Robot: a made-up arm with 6 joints. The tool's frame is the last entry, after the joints. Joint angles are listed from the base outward. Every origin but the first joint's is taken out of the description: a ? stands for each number. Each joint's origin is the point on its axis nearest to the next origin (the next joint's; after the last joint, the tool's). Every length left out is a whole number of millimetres.
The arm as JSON. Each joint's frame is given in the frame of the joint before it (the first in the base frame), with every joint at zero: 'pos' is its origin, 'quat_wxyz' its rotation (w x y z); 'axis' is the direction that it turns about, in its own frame. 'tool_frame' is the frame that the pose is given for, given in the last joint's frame.
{
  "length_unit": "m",
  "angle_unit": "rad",
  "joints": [
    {
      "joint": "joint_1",
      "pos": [
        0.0,
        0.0,
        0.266
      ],
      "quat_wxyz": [
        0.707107,
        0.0,
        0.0,
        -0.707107
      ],
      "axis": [
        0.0,
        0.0,
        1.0
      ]
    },
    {
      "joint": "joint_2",
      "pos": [
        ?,
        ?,
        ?
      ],
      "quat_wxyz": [
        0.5,
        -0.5,
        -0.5,
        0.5
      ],
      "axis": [
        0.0,
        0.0,
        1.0
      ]
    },
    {
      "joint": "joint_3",
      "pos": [
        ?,
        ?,
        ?
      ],
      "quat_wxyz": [
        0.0,
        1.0,
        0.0,
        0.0
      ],
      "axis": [
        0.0,
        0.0,
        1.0
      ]
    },
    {
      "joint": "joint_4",
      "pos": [
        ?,
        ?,
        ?
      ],
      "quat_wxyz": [
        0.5,
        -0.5,
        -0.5,
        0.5
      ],
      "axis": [
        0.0,
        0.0,
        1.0
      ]
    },
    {
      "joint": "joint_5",
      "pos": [
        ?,
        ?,
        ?
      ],
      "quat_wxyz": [
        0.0,
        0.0,
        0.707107,
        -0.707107
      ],
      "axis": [
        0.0,
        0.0,
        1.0
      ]
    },
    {
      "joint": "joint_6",
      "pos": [
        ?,
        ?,
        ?
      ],
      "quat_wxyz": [
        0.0,
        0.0,
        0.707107,
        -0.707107
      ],
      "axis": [
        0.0,
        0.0,
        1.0
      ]
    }
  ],
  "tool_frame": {
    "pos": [
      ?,
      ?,
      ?
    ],
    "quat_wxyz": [
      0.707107,
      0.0,
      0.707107,
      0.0
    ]
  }
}
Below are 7 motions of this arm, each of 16 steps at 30 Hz.
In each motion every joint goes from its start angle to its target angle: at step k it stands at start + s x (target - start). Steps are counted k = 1, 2, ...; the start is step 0. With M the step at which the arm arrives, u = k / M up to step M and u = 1 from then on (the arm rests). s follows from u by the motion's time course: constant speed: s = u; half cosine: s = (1 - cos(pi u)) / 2; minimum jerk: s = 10 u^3 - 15 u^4 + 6 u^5.
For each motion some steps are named. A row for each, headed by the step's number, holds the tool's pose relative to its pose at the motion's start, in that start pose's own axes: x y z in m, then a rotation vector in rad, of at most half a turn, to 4 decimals.
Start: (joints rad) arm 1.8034 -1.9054 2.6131 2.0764 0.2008 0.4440
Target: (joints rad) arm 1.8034 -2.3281 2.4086 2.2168 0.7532 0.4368
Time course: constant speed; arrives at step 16
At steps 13, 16:
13: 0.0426 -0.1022 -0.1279 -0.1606 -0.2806 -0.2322
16: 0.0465 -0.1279 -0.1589 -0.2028 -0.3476 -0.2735

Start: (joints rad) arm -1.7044 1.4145 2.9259 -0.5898 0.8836 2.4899
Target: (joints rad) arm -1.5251 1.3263 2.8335 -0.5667 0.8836 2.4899
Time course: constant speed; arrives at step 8
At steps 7, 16:
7: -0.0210 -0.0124 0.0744 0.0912 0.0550 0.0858
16: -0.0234 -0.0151 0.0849 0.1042 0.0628 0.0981

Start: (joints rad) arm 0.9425 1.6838 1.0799 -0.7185 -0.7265 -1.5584
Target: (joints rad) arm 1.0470 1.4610 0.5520 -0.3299 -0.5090 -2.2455
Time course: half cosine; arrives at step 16
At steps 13, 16:
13: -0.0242 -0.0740 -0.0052 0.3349 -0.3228 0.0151
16: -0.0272 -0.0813 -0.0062 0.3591 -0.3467 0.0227

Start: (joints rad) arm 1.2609 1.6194 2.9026 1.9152 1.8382 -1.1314
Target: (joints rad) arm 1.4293 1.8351 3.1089 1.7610 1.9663 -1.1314
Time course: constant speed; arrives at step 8
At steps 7, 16:
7: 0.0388 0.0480 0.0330 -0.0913 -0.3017 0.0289
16: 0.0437 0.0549 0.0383 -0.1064 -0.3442 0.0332

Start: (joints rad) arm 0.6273 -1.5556 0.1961 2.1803 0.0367 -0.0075
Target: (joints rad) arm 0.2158 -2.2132 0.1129 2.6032 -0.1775 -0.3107
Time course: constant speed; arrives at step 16
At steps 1, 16:
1: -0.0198 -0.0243 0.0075 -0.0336 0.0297 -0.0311
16: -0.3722 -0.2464 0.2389 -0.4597 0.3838 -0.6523

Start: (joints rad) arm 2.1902 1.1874 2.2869 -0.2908 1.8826 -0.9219
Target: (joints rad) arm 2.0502 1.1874 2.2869 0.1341 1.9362 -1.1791
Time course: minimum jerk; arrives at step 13
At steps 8, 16:
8: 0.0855 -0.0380 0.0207 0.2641 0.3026 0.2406
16: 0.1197 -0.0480 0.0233 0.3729 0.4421 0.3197

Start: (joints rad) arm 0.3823 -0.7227 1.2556 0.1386 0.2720 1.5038
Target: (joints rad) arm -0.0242 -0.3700 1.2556 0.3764 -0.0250 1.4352
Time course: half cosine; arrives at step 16
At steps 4, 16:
4: 0.0025 0.0297 0.0290 -0.0698 -0.0446 0.0945
16: -0.0317 0.2169 0.1278 -0.5467 -0.1977 0.6229

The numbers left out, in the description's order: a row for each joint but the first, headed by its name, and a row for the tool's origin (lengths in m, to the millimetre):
joint_2: 0.0 0.0 0.0
joint_3: 0.0 -0.346 0.0
joint_4: 0.543 0.0 0.0
joint_5: 0.0 -0.18 0.0
joint_6: 0.0 0.0 0.0
tool: 0.0 0.0 0.0

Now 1 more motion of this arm.
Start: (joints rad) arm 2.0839 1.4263 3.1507 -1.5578 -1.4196 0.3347
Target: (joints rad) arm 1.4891 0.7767 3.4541 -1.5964 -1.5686 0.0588
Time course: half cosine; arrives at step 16
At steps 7, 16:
7: -0.0281 0.1784 0.1932 -0.2944 0.1777 -0.1187
16: 0.1075 0.4914 0.2858 -0.6917 0.5607 -0.2820

